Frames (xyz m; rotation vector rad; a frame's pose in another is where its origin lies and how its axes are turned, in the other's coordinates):
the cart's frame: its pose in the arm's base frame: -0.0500 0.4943 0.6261 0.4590 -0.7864 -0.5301
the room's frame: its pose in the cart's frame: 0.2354 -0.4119 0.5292 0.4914 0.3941 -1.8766
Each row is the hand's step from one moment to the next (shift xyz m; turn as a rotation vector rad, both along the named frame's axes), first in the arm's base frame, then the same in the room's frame.
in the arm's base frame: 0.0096 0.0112 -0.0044 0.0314 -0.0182 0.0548
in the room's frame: 0.0002 -0.0058 -0.0143 -0.0459 0.0461 -0.0094
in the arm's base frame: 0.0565 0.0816 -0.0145 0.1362 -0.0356 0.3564
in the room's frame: -0.0147 -0.0438 -0.0890 -0.3253 0.1986 -0.0398
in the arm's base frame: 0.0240 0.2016 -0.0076 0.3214 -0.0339 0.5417
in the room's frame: -0.0612 -0.1565 -0.1141 -0.5028 0.3410 -0.1695
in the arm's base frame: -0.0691 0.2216 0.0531 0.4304 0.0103 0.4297
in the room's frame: -0.1238 -0.2010 -0.0313 -0.4138 0.3256 -0.3045
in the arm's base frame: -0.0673 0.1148 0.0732 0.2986 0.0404 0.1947
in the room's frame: -0.1067 -0.1063 0.0193 -0.2010 0.1687 -0.2446
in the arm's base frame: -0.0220 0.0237 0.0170 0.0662 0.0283 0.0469
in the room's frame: -0.0237 -0.0254 0.0114 -0.0546 0.0225 -0.0624
